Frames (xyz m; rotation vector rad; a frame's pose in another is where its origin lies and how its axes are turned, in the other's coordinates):
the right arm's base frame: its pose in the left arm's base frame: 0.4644 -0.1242 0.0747 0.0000 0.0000 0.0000
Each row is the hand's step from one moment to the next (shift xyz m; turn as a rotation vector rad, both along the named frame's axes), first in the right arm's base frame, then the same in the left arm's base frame.
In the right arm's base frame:
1: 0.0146 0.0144 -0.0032 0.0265 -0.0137 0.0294
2: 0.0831 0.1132 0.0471 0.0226 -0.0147 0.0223
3: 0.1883 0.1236 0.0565 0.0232 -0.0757 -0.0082
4: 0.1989 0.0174 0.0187 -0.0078 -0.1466 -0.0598
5: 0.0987 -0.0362 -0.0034 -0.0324 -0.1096 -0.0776
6: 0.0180 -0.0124 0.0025 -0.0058 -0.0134 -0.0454
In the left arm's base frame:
1: 0.0146 0.0144 -0.0032 0.0265 -0.0137 0.0294
2: 0.0831 0.1132 0.0471 0.0226 -0.0147 0.0223
3: 0.1883 0.1236 0.0565 0.0232 -0.0757 -0.0082
4: 0.1989 0.0174 0.0187 -0.0078 -0.1466 -0.0598
5: 0.0987 -0.0362 -0.0034 -0.0324 -0.1096 -0.0776
6: 0.0180 -0.0124 0.0025 -0.0058 -0.0134 -0.0454

